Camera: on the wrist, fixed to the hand. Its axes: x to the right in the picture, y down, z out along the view.
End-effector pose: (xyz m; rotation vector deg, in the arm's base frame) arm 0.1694 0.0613 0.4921 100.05 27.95 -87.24
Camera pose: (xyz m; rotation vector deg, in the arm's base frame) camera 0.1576 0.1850 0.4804 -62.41 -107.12 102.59
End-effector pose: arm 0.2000 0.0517 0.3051 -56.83 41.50 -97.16
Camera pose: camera 0.0874 0.0956 0.3362 73.21 5.55 141.55
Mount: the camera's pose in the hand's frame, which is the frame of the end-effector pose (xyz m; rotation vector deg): -0.0147 -0.0912 -0.0839 -1.72 9.93 -90.85
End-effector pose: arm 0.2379 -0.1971 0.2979 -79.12 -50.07 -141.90
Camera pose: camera 0.1476 -0.1726 0.2153 7.10 71.16 94.01
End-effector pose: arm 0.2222 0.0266 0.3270 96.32 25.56 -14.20
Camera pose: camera 0.1626 0.1168 0.2647 55.33 104.93 -69.32
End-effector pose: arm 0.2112 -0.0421 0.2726 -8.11 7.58 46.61
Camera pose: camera 0.2626 -0.1293 0.1995 -16.14 7.28 -44.70
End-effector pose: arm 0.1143 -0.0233 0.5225 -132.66 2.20 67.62
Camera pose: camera 0.1912 0.0120 0.6142 -90.23 -81.66 6.74
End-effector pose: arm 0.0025 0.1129 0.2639 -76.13 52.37 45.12
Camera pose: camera 0.0686 0.0213 0.3169 -94.38 -11.73 -31.85
